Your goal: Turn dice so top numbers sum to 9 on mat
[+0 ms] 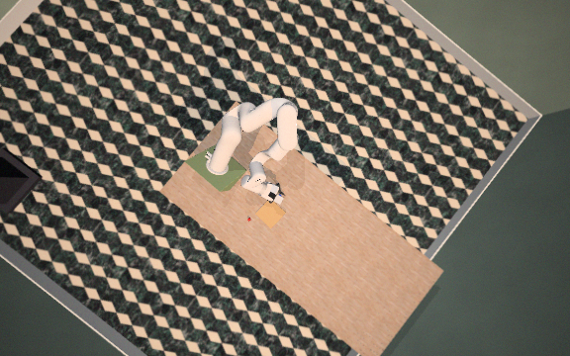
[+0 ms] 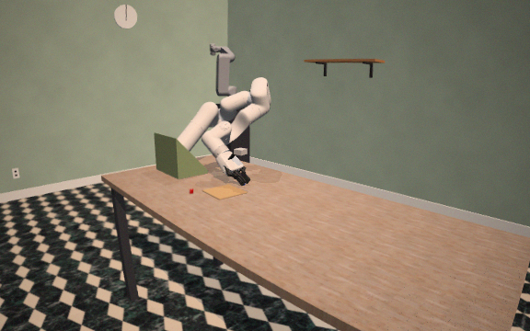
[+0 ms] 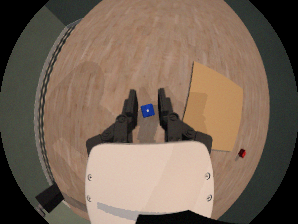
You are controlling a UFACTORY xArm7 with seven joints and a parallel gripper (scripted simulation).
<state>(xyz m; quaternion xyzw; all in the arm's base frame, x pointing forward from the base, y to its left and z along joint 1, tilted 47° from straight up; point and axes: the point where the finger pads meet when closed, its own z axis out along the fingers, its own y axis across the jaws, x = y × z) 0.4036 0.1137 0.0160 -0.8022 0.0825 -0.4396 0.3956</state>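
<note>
My hand is 20 mm above the blue die. From my hand the other things lie so: black die (60 mm behind, 50 mm to the left, 20 mm below); tan mat (130 mm to the right, 20 mm below, 20 mm ahead); red die (240 mm to the right, 60 mm behind, 20 mm below).
</note>
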